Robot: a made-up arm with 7 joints.
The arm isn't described. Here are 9 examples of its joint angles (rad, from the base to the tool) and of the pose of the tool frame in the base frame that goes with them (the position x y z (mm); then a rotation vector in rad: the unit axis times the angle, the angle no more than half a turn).
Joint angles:
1: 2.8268 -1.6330 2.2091 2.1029 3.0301 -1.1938 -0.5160
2: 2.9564 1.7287 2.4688 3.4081 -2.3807 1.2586 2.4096
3: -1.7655 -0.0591 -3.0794 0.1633 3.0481 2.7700 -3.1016
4: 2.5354 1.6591 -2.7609 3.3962 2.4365 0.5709 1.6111
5: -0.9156 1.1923 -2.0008 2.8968 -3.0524 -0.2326 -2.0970
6: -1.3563 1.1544 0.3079 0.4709 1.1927 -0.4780 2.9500
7: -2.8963 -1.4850 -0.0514 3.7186 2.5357 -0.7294 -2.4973
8: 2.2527 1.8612 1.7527 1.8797 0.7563 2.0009 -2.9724
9: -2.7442 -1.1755 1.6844 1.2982 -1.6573 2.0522 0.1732
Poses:
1: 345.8 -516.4 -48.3 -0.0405 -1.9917 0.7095
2: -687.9 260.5 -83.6 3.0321 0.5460 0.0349
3: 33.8 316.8 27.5 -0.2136 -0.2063 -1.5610
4: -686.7 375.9 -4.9 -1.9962 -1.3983 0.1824
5: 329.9 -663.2 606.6 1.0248 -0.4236 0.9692
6: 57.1 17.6 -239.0 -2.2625 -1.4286 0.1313
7: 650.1 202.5 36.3 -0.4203 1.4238 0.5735
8: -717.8 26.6 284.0 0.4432 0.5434 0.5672
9: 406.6 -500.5 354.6 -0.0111 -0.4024 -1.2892
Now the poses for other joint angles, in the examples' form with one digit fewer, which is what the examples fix.
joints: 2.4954 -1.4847 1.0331 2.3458 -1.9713 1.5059 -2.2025
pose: 401 -663 565 0.667 0.790 2.329
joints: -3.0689 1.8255 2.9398 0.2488 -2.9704 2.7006 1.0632
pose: 97 -82 652 -0.451 -1.641 0.679
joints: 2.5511 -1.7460 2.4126 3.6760 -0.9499 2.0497 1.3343
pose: 649 -282 391 0.648 -1.477 0.672
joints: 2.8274 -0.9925 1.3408 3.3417 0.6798 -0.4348 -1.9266
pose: 672 36 662 -0.338 0.903 0.109
